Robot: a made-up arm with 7 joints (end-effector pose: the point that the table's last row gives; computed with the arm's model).
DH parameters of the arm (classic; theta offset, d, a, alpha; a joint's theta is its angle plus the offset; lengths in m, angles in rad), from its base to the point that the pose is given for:
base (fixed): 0 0 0 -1.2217
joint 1: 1.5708 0 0 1.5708
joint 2: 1.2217 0 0 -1.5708
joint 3: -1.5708 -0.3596 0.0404 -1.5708
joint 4: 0 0 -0.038 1.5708
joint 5: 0 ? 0 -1.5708
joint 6: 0 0 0 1.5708
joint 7: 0 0 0 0
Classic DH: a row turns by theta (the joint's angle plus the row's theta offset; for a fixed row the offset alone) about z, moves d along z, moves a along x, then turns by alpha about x.
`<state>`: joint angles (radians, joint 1 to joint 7).
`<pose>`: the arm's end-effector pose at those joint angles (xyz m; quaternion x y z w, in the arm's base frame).
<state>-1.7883 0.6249 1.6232 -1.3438 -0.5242 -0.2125 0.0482</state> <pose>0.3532 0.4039 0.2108 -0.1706 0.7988 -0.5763 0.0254</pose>
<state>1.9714 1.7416 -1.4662 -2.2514 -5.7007 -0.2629 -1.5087</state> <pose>-0.3216 0.0915 0.1411 -0.5865 0.0154 -0.4022 0.7029</pose>
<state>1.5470 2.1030 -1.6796 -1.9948 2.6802 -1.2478 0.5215</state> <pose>-0.2869 0.2928 0.1388 0.6768 0.0244 0.3789 0.6307</pose>
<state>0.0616 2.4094 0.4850 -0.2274 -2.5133 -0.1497 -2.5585</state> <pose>0.0868 0.4264 0.5199 0.6122 -0.6927 0.2206 0.3111</pose>
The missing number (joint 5, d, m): -0.3138
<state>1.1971 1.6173 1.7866 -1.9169 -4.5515 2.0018 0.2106</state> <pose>0.1951 0.3009 0.2762 0.1357 -0.0772 0.0470 0.9866</pose>
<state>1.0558 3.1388 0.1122 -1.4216 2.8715 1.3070 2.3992</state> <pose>0.5431 0.1393 -0.0415 0.3177 0.0035 0.9024 0.2912</pose>
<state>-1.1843 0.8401 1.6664 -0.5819 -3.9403 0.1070 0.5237</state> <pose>0.4397 0.5017 -0.0276 0.7615 0.1094 -0.3306 0.5466</pose>
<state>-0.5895 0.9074 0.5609 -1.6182 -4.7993 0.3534 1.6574</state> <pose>0.3751 0.3478 0.1063 -0.8373 -0.3617 0.3614 0.1936</pose>
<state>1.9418 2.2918 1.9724 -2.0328 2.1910 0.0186 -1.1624</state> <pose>0.4042 0.1211 0.0277 -0.0379 -0.6467 -0.5178 0.5588</pose>
